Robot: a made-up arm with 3 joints. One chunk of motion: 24 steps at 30 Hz.
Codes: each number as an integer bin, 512 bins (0 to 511) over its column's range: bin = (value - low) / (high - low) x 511, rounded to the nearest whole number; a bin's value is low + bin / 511 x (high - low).
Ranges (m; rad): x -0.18..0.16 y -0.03..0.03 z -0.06..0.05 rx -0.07..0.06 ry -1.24..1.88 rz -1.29..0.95
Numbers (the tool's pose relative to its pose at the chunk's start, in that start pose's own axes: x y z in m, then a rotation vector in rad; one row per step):
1: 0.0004 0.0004 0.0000 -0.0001 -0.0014 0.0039
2: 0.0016 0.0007 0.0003 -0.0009 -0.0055 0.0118
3: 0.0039 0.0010 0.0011 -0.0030 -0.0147 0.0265
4: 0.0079 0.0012 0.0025 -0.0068 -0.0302 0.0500
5: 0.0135 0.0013 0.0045 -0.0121 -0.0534 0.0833
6: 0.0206 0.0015 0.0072 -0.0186 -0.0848 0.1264
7: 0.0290 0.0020 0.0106 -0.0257 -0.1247 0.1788
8: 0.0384 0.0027 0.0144 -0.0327 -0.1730 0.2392
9: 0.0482 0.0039 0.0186 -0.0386 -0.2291 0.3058
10: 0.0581 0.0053 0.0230 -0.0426 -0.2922 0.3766
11: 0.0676 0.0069 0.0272 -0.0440 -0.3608 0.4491
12: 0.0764 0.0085 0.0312 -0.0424 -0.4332 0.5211
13: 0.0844 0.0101 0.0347 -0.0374 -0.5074 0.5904
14: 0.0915 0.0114 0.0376 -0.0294 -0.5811 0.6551
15: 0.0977 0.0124 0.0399 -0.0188 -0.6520 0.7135
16: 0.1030 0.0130 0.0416 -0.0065 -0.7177 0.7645
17: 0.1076 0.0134 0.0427 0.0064 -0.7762 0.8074
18: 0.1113 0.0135 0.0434 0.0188 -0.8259 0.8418
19: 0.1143 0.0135 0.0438 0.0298 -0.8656 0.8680
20: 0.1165 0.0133 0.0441 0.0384 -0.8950 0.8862
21: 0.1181 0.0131 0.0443 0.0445 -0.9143 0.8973
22: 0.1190 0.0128 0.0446 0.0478 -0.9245 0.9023
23: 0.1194 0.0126 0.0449 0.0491 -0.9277 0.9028
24: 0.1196 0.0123 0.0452 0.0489 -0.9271 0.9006
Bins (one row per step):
1: 271 259 279 275 203 295
2: 273 261 280 272 202 297
3: 276 264 284 263 201 300
4: 282 266 290 248 198 306
5: 291 267 300 228 194 313
6: 301 268 312 202 189 323
7: 314 273 328 174 183 335
8: 328 278 346 147 175 349
9: 343 289 365 123 166 364
10: 358 301 386 108 155 380
11: 372 314 405 102 144 397
12: 385 328 424 108 132 413
13: 397 342 440 128 120 429
14: 408 353 453 160 108 444
15: 417 361 464 201 96 457
16: 425 366 472 250 86 469
17: 432 370 477 300 76 478
18: 438 370 480 349 68 486
19: 442 370 482 392 61 492
20: 446 369 484 426 57 496
21: 448 367 485 450 53 499
22: 449 365 486 463 52 500
23: 450 363 487 468 51 500
24: 450 360 489 467 51 500

